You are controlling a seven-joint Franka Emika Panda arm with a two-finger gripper.
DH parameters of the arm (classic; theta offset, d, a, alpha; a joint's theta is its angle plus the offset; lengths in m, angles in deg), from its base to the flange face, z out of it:
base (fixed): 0 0 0 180
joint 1: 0 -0.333 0 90
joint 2: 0 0 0 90
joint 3: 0 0.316 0.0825 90
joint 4: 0 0 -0.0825 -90
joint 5: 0 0.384 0 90
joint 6: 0 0 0.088 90
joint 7: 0 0.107 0 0
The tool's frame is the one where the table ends.
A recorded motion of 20 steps. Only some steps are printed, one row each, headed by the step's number.
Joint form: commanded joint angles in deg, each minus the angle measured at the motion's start. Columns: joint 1, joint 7, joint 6, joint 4, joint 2, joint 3, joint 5.
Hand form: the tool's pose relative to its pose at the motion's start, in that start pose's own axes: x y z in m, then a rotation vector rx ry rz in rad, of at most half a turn. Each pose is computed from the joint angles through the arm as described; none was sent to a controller.
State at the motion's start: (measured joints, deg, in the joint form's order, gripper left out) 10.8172 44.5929 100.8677 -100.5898 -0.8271 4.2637 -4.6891
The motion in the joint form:
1: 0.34 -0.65 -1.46 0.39 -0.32 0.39 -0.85
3: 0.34 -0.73 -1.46 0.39 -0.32 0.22 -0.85
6: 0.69 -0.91 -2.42 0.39 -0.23 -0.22 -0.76
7: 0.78 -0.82 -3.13 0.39 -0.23 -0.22 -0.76
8: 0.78 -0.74 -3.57 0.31 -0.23 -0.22 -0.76
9: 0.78 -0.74 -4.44 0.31 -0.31 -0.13 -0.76
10: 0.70 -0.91 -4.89 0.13 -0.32 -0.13 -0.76
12: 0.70 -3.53 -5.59 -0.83 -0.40 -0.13 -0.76
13: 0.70 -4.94 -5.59 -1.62 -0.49 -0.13 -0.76
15: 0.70 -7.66 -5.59 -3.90 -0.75 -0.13 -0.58
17: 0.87 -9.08 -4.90 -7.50 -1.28 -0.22 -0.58
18: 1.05 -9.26 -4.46 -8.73 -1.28 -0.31 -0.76
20: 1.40 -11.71 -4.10 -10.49 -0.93 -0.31 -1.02
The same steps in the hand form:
1: -0.0015 0.0032 -0.0042 -0.0201 0.0013 -0.0137
3: -0.0003 0.0044 -0.0041 -0.0203 0.0011 -0.0122
6: 0.0037 0.0110 -0.0012 -0.0326 -0.0142 -0.0013
7: 0.0033 0.0126 0.0000 -0.0413 -0.0232 0.0019
8: 0.0025 0.0133 0.0013 -0.0475 -0.0297 0.0032
9: 0.0005 0.0140 0.0016 -0.0571 -0.0395 0.0019
10: -0.0010 0.0143 0.0036 -0.0644 -0.0473 -0.0027
12: -0.0039 0.0162 0.0116 -0.0819 -0.0691 -0.0496
13: -0.0056 0.0172 0.0172 -0.0891 -0.0793 -0.0752
15: -0.0110 0.0199 0.0332 -0.1075 -0.1103 -0.1251
17: -0.0175 0.0265 0.0564 -0.1325 -0.1441 -0.1497
18: -0.0180 0.0297 0.0659 -0.1430 -0.1538 -0.1506
20: -0.0192 0.0339 0.0828 -0.1611 -0.1795 -0.1913

